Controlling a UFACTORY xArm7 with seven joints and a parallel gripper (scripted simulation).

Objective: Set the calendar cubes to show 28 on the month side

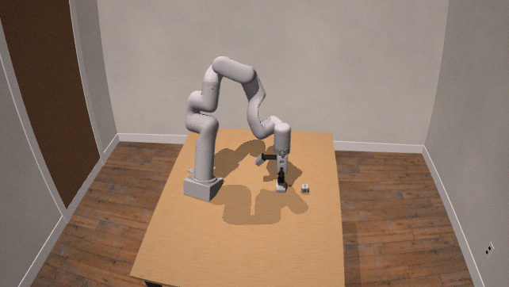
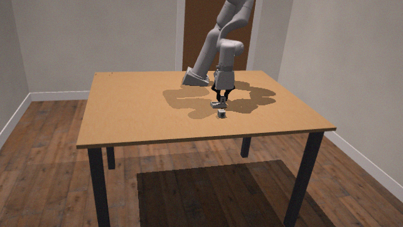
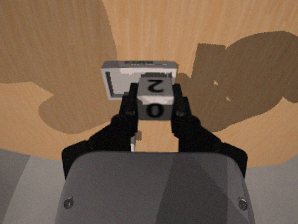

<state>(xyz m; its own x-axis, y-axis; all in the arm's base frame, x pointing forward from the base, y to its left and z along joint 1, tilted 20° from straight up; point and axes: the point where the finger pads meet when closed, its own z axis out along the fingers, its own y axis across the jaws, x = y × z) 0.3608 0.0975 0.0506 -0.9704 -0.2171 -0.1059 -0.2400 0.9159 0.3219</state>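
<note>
Right now my hand is 2 cm to the left of the grey calendar tray and 4 cm above it.
</note>
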